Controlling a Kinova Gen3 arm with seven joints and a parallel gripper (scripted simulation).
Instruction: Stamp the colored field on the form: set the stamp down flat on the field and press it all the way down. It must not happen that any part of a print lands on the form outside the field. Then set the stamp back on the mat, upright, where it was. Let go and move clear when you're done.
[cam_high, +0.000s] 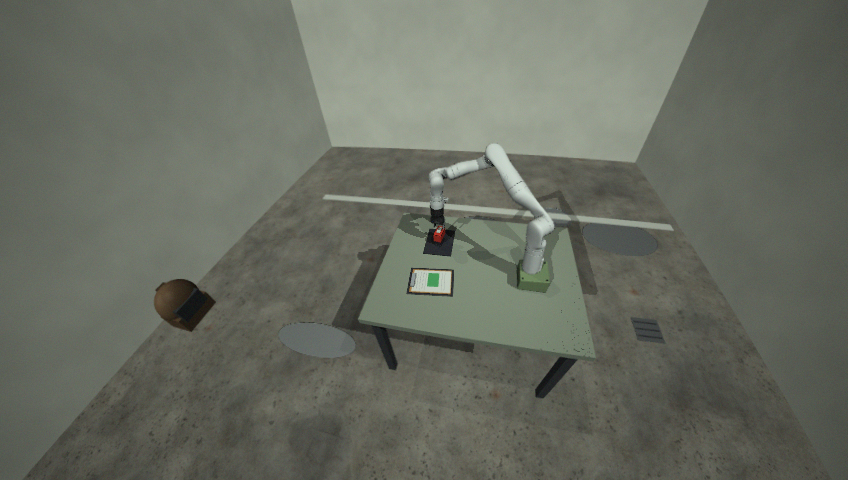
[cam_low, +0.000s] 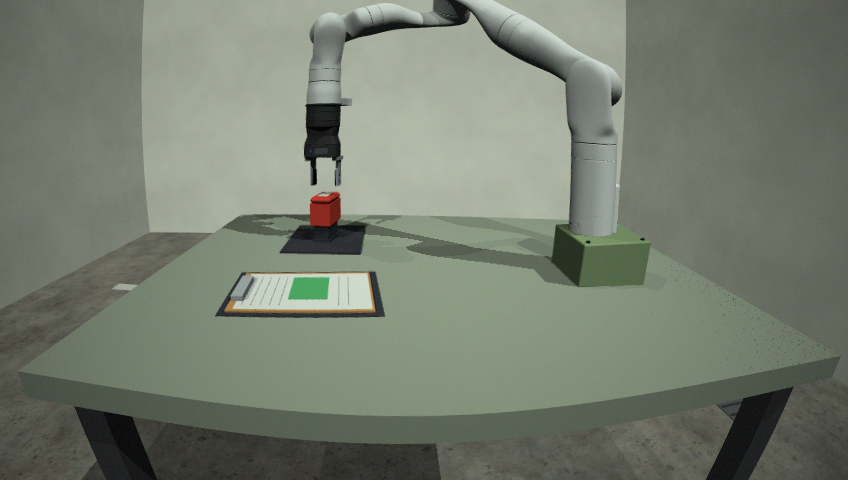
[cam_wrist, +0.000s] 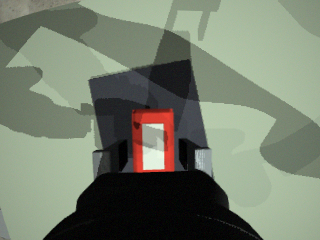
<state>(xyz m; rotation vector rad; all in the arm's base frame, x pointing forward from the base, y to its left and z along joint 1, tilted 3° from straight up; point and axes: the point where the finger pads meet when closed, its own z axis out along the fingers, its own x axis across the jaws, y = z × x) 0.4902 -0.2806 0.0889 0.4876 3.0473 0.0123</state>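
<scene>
My gripper is now 9 cm above the red stamp. Also, from my hand: clipboard (5 cm ahead, 31 cm to the left, 14 cm below); dark mat (14 cm below).
</scene>
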